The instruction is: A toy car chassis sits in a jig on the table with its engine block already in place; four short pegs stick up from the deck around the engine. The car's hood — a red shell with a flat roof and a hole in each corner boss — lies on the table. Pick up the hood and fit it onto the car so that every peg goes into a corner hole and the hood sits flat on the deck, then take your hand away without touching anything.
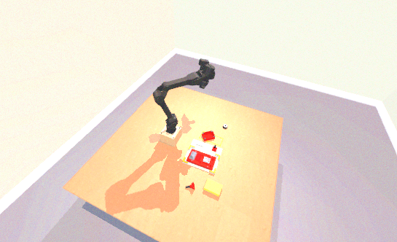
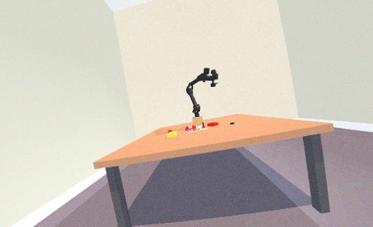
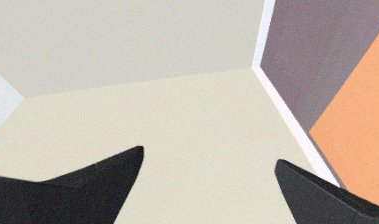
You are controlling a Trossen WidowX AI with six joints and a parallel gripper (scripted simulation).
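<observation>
Now: gripper tip 20 cm short of the red hood, 18 cm to the left of it and 49 cm above it. From my gripper tip the other things lie so: black-and-white wheel (29 cm ahead, 1 cm to the right, 49 cm below); yellow block (39 cm ahead, 56 cm to the right, 48 cm below); white jig board (24 cm ahead, 38 cm to the right, 49 cm below).
</observation>
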